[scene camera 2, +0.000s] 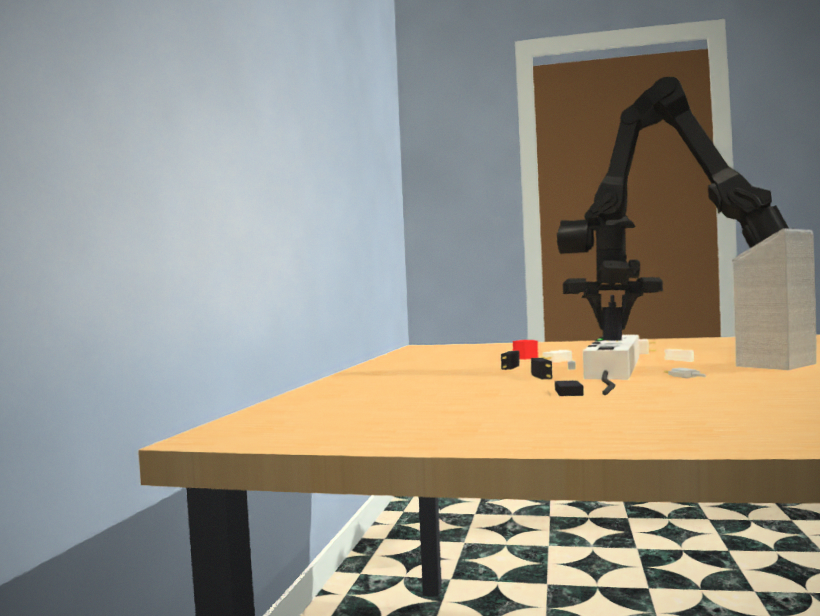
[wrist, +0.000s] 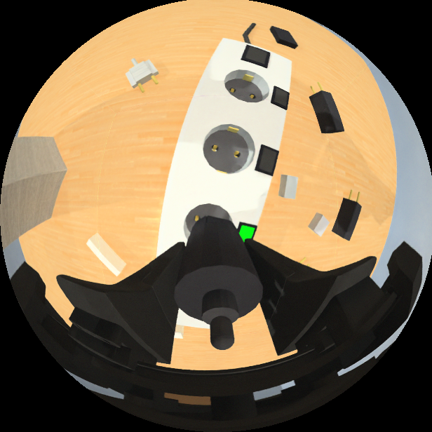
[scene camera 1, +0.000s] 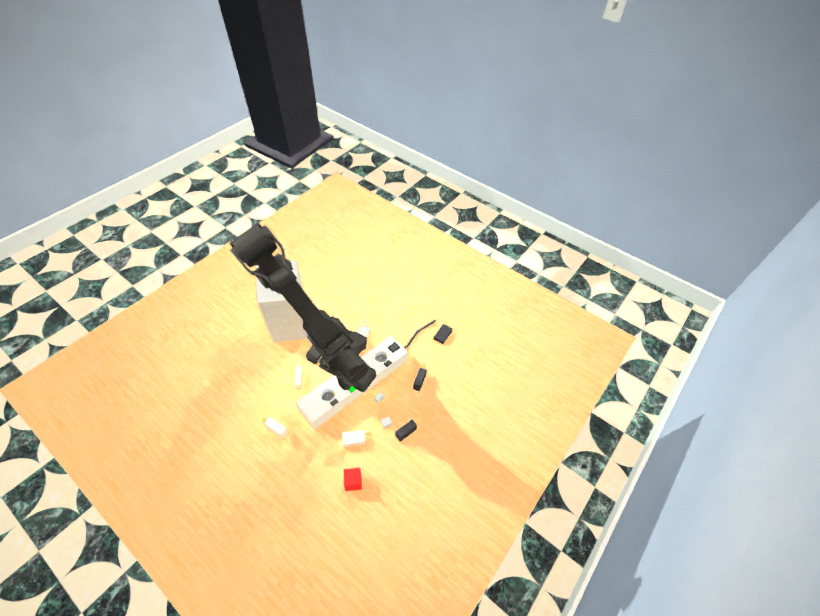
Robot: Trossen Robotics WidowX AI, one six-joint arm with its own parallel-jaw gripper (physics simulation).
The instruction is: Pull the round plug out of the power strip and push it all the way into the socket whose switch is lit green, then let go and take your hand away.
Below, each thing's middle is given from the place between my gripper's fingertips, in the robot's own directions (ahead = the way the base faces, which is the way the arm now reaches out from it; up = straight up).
Labels:
Now: hand 1 cm below the round black plug (scene camera 2: 612, 316). The rest, counted from my hand: white block (wrist: 108, 257) 14 cm behind, 5 cm to the right, 6 cm below.

